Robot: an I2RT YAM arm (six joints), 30 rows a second.
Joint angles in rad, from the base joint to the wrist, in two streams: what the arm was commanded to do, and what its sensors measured. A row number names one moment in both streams.
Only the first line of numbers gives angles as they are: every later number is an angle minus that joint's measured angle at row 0.
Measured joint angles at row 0:
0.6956 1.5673 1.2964 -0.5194 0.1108 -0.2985
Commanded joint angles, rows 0 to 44:
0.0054 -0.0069 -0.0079 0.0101 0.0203 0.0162
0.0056 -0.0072 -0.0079 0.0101 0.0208 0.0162
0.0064 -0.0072 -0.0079 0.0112 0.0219 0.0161
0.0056 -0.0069 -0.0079 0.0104 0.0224 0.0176
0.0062 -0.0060 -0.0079 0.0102 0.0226 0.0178
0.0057 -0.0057 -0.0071 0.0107 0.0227 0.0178
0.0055 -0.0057 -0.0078 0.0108 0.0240 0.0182
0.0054 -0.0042 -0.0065 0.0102 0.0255 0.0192
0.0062 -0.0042 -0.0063 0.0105 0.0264 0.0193
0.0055 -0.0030 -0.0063 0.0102 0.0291 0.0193
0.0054 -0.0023 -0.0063 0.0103 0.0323 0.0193
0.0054 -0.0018 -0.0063 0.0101 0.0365 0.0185
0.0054 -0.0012 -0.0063 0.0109 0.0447 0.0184
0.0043 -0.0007 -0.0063 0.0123 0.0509 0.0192
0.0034 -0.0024 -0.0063 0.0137 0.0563 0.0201
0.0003 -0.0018 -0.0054 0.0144 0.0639 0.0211
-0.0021 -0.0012 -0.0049 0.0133 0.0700 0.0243
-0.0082 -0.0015 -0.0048 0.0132 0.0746 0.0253
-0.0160 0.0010 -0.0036 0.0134 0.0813 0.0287
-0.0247 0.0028 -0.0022 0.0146 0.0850 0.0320
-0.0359 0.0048 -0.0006 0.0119 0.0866 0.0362
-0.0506 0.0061 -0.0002 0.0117 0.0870 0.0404
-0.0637 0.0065 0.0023 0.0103 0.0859 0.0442
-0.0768 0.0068 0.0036 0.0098 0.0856 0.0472
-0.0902 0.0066 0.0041 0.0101 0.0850 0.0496
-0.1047 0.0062 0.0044 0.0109 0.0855 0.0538
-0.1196 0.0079 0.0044 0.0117 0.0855 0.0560
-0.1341 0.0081 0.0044 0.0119 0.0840 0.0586
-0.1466 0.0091 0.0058 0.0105 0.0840 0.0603
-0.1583 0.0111 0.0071 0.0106 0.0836 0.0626
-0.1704 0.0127 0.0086 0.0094 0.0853 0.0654
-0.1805 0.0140 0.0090 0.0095 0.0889 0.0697
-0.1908 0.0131 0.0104 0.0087 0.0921 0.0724
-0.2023 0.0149 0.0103 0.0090 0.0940 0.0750
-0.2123 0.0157 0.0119 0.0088 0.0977 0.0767
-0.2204 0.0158 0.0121 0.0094 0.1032 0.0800
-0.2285 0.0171 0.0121 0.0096 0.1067 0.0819
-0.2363 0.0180 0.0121 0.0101 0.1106 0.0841
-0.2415 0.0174 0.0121 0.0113 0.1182 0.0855
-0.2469 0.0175 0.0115 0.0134 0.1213 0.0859
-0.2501 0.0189 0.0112 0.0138 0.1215 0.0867
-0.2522 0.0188 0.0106 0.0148 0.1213 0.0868
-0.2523 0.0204 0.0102 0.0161 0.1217 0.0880
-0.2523 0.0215 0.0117 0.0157 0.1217 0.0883
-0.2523 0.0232 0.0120 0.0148 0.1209 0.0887
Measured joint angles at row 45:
-0.2483 0.0114 0.0000 0.0008 0.0969 0.0709
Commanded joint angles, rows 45 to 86:
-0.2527 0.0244 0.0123 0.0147 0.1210 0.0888
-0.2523 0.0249 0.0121 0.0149 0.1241 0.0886
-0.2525 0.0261 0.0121 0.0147 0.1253 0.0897
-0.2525 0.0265 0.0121 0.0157 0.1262 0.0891
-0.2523 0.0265 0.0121 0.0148 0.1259 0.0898
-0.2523 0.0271 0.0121 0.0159 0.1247 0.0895
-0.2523 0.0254 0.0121 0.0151 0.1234 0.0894
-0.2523 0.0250 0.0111 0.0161 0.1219 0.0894
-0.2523 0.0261 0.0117 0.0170 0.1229 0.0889
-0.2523 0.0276 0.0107 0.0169 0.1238 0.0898
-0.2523 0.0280 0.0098 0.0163 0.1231 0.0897
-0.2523 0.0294 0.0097 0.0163 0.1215 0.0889
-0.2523 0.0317 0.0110 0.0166 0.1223 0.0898
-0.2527 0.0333 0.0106 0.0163 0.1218 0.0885
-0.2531 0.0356 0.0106 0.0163 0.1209 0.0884
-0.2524 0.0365 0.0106 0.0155 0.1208 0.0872
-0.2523 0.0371 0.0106 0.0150 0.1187 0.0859
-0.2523 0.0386 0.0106 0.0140 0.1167 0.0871
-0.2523 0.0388 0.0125 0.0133 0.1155 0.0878
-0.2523 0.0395 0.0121 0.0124 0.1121 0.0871
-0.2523 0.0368 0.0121 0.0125 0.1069 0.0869
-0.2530 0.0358 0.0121 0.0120 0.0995 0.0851
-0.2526 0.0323 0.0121 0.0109 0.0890 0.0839
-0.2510 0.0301 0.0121 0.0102 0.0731 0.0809
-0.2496 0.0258 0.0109 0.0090 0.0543 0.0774
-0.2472 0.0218 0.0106 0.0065 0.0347 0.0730
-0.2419 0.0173 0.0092 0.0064 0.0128 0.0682
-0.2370 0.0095 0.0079 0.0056 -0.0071 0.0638
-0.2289 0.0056 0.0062 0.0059 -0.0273 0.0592
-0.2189 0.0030 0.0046 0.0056 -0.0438 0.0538
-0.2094 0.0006 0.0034 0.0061 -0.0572 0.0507
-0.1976 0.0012 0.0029 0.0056 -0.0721 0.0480
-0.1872 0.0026 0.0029 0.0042 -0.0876 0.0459
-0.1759 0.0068 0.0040 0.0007 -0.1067 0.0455
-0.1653 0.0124 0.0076 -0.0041 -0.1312 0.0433
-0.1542 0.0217 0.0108 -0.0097 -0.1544 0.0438
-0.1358 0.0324 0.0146 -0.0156 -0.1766 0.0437
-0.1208 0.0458 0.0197 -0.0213 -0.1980 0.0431
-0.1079 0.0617 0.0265 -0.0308 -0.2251 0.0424
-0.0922 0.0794 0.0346 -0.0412 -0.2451 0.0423
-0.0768 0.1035 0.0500 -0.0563 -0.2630 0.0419
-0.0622 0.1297 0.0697 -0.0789 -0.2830 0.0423
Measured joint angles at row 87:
-0.1102 0.0523 0.0119 -0.0164 -0.1671 0.0549
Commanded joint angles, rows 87 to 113:
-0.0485 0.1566 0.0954 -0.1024 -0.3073 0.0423
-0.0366 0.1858 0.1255 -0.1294 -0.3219 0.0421
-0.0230 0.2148 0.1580 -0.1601 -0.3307 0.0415
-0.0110 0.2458 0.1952 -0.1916 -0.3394 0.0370
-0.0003 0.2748 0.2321 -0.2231 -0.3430 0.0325
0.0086 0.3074 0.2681 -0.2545 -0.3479 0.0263
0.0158 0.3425 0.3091 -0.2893 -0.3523 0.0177
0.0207 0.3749 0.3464 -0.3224 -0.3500 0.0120
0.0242 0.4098 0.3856 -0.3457 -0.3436 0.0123
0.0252 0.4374 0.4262 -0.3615 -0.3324 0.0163
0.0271 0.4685 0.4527 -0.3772 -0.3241 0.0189
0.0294 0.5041 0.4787 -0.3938 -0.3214 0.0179
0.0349 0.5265 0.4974 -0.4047 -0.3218 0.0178
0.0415 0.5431 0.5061 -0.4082 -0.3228 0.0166
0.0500 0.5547 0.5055 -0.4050 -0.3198 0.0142
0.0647 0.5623 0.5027 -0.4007 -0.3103 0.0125
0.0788 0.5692 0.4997 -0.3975 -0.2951 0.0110
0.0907 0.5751 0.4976 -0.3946 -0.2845 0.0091
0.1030 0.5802 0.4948 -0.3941 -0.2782 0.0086
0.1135 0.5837 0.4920 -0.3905 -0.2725 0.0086
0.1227 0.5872 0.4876 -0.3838 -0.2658 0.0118
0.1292 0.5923 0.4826 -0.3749 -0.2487 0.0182
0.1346 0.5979 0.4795 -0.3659 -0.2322 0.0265
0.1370 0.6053 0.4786 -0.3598 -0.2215 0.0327
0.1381 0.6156 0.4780 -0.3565 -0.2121 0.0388
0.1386 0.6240 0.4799 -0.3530 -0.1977 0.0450
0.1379 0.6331 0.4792 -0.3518 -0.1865 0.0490
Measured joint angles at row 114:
0.1374 0.5917 0.4849 -0.3639 -0.2621 0.0217
